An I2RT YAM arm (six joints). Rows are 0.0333 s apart.
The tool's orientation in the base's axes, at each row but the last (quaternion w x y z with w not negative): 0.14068 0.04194 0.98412 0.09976; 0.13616 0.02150 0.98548 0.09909; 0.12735 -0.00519 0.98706 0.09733; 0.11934 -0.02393 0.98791 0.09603; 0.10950 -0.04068 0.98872 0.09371; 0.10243 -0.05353 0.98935 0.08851
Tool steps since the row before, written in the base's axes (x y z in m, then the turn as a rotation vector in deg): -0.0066 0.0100 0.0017 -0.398 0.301 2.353; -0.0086 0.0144 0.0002 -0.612 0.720 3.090; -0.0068 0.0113 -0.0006 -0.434 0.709 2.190; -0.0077 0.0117 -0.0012 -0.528 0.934 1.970; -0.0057 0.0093 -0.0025 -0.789 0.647 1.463; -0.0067 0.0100 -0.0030 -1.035 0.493 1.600
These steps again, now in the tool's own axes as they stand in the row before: 0.0070 0.0098 -0.0016 -0.218 0.762 -2.271; 0.0092 0.0140 0.0002 -0.177 1.317 -2.945; 0.0069 0.0112 0.0011 -0.123 1.129 -2.049; 0.0075 0.0118 0.0017 0.016 1.315 -1.817; 0.0055 0.0092 0.0030 0.401 0.971 -1.441; 0.0063 0.0101 0.0035 0.625 0.874 -1.650
